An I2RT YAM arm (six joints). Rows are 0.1 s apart.
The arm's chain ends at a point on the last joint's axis. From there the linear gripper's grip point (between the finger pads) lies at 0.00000 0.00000 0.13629 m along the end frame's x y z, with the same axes.
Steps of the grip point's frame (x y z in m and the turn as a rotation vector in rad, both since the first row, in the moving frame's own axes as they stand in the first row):
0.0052, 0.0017, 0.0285, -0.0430, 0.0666, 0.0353
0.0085, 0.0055, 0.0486, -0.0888, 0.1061, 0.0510
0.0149, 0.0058, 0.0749, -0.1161, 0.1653, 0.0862
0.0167, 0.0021, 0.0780, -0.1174, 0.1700, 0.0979
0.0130, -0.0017, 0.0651, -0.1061, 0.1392, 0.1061
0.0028, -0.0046, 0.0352, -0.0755, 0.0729, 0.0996
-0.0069, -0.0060, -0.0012, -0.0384, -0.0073, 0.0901
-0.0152, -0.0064, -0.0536, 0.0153, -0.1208, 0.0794
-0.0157, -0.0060, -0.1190, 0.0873, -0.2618, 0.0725
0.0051, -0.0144, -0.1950, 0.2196, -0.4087, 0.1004
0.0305, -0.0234, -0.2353, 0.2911, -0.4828, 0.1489
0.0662, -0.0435, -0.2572, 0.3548, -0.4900, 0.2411
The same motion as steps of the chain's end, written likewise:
-0.0038, -0.0043, 0.0289, -0.0430, 0.0666, 0.0353
-0.0056, -0.0069, 0.0499, -0.0888, 0.1061, 0.0510
-0.0068, -0.0109, 0.0777, -0.1161, 0.1653, 0.0862
-0.0055, -0.0149, 0.0809, -0.1174, 0.1700, 0.0979
-0.0051, -0.0171, 0.0672, -0.1061, 0.1392, 0.1061
-0.0066, -0.0153, 0.0359, -0.0755, 0.0729, 0.0996
-0.0057, -0.0112, -0.0011, -0.0384, -0.0073, 0.0901
0.0011, -0.0037, -0.0526, 0.0153, -0.1208, 0.0794
0.0191, 0.0070, -0.1138, 0.0873, -0.2618, 0.0725
0.0573, 0.0172, -0.1806, 0.2196, -0.4087, 0.1004
0.0898, 0.0188, -0.2142, 0.2911, -0.4828, 0.1489
0.1227, 0.0093, -0.2331, 0.3548, -0.4900, 0.2411

